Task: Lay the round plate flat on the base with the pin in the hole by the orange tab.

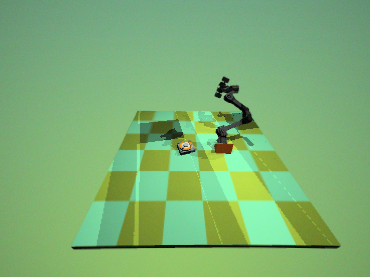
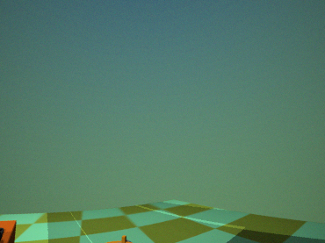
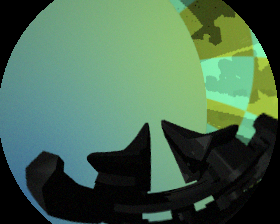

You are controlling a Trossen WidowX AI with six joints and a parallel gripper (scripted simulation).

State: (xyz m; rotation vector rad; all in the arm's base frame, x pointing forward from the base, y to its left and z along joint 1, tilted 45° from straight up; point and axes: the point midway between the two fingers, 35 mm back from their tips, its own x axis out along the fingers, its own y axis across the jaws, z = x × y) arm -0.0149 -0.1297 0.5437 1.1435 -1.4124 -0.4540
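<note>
My gripper tip is now 300 mm short of the grey square base, 490 mm to the right of it and 330 mm above it.
</note>
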